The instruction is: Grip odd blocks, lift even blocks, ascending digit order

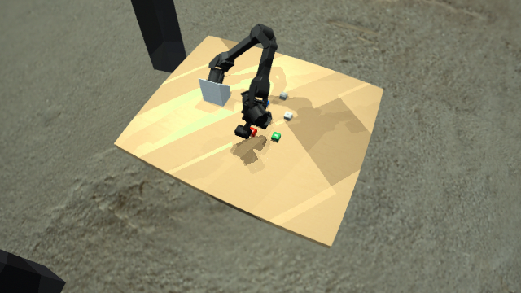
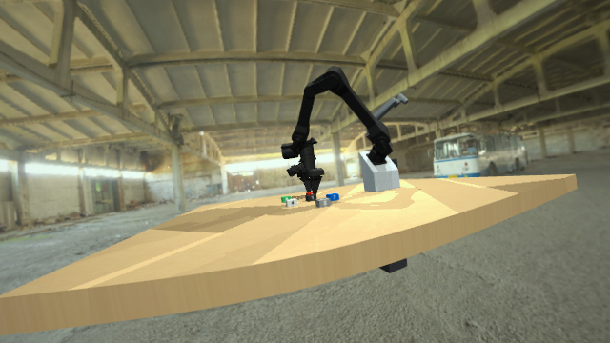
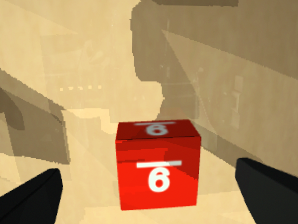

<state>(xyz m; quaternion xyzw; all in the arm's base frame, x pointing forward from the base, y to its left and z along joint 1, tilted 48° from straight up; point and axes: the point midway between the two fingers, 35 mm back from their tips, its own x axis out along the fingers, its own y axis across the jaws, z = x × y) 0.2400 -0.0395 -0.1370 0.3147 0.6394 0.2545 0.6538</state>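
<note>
My gripper tip is right at the red block. From my gripper tip the other things lie so: black block: 9 cm to the left, 4 cm ahead; green block: 11 cm ahead, 1 cm to the left; blue block: 17 cm to the left, 1 cm behind.
</note>
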